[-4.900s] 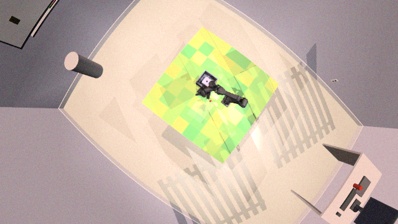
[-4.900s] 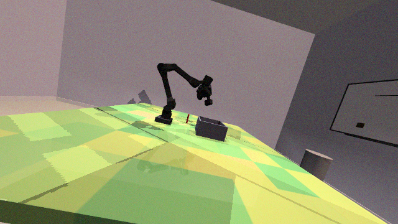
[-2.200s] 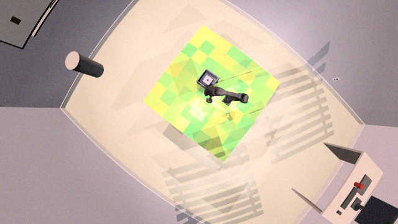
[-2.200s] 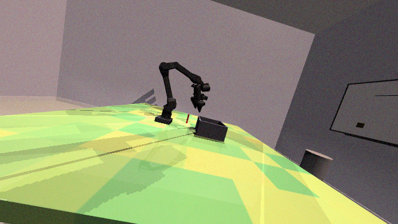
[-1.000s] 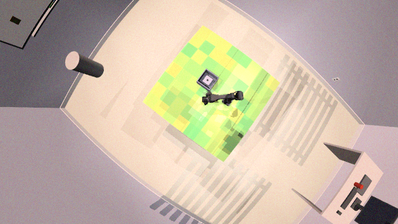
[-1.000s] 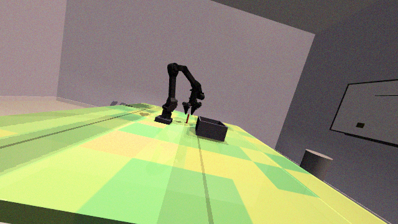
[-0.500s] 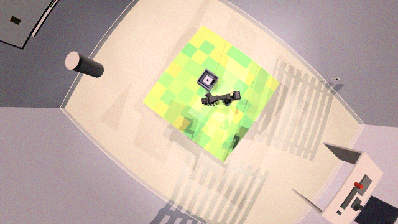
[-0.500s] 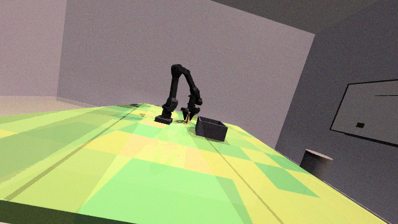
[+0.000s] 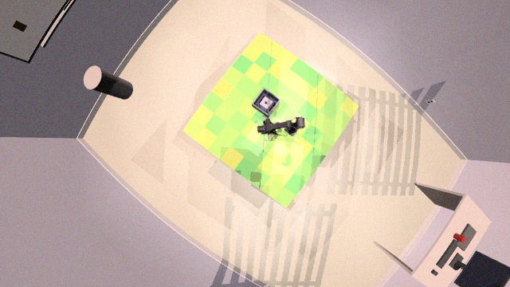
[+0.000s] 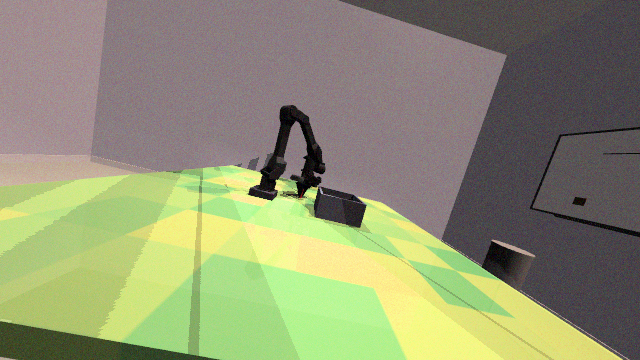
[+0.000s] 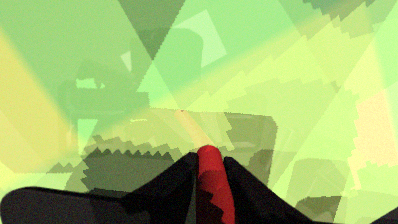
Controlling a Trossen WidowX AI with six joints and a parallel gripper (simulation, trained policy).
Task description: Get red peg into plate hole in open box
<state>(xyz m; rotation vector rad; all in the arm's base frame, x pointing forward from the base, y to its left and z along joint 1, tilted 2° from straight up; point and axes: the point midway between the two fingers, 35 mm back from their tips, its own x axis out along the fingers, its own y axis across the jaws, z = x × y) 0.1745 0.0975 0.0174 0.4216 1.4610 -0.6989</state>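
My gripper tip is now 3 cm below the red peg. Also, from my gripper tip: dark box: 15 cm ahead, 18 cm to the right, 2 cm above; then pale plate: 15 cm ahead, 18 cm to the right, 4 cm above.
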